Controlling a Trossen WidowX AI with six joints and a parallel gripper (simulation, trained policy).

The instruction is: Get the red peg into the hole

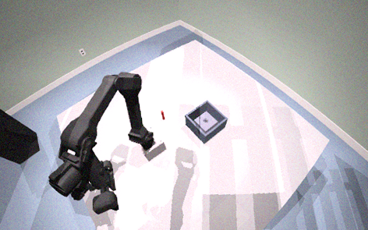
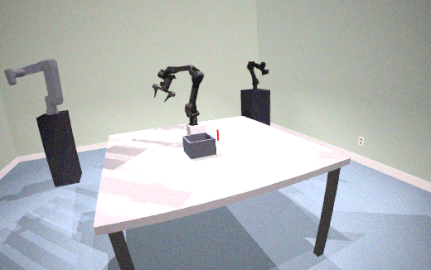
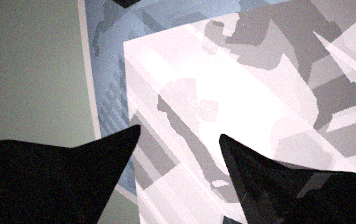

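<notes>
Now: gripper tip 38 cm short of the red peg, 31 cm to the right of it and 24 cm above it. From my gripper tip the other things lie so: grey box (53 cm ahead, 25 cm below, 12 cm to the left).
</notes>
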